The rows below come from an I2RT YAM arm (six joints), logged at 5 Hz.
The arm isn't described. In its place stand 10 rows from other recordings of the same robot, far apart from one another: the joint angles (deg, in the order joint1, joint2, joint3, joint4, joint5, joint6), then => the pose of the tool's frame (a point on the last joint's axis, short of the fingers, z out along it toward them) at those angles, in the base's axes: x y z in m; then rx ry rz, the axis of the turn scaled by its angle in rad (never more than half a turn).
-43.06, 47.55, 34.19, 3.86, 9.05, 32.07 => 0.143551 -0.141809 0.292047 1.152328 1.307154 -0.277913
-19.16, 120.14, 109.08, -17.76, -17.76, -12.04 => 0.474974 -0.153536 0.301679 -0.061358 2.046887 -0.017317
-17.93, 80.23, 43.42, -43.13, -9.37, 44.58 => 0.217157 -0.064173 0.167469 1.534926 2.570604 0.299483
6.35, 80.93, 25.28, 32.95, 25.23, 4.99 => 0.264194 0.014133 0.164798 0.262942 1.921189 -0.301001
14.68, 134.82, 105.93, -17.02, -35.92, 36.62 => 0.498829 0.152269 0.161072 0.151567 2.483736 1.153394
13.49, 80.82, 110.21, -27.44, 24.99, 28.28 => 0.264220 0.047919 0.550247 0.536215 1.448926 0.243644
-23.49, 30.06, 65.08, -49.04, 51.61, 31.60 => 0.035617 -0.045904 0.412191 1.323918 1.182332 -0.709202
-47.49, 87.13, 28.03, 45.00, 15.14, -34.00 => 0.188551 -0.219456 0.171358 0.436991 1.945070 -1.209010
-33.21, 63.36, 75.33, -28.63, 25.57, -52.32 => 0.184447 -0.139110 0.428562 0.001277 2.098402 -1.390719
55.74, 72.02, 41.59, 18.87, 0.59, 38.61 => 0.162162 0.237427 0.270292 -0.279497 1.910226 1.148869
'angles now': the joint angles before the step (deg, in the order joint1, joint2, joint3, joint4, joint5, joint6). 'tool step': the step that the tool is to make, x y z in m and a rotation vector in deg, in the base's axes. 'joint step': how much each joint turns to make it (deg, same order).
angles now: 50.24, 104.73, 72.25, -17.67, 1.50, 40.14
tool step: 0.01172, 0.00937, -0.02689, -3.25, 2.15, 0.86
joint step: -0.46, 5.88, 2.44, -0.41, -0.46, -1.31
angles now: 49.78, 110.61, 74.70, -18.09, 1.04, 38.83
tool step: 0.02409, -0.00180, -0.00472, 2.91, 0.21, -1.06
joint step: -2.86, 2.90, 2.40, 2.54, -2.76, -0.18
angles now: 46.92, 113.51, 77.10, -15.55, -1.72, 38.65
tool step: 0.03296, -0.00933, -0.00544, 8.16, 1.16, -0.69
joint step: -4.55, 2.95, 1.40, 6.61, -7.53, 1.38
